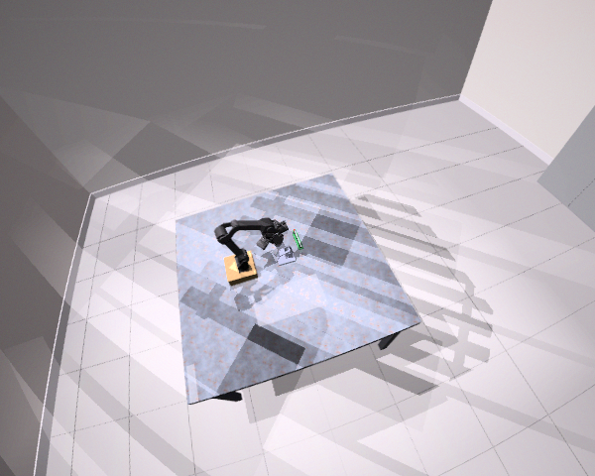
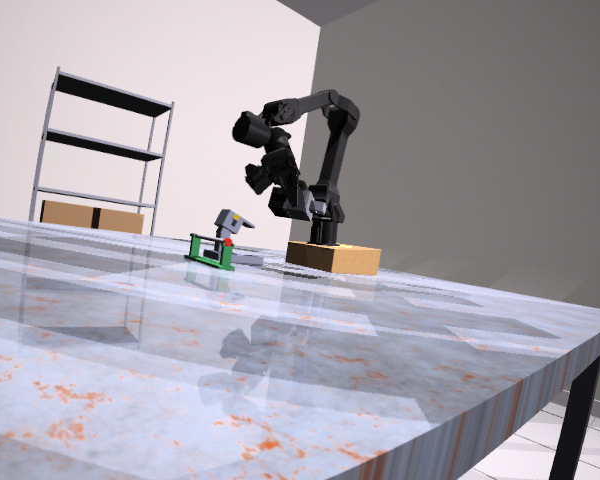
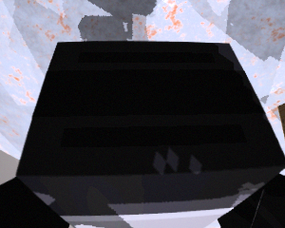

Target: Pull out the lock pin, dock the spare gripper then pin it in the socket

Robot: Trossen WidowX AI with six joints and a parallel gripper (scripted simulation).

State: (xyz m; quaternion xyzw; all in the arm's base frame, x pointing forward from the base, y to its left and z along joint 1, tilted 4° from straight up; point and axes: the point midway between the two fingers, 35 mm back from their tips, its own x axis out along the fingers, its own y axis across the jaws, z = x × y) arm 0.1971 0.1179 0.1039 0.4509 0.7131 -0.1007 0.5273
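Right now the socket is 12 cm to the right of my gripper tip, 8 cm ahead of it and 7 cm below it. Also, from my gripper tip: green mount (18 cm ahead, 10 cm below, 1 cm to the right); spare gripper (2 cm above).
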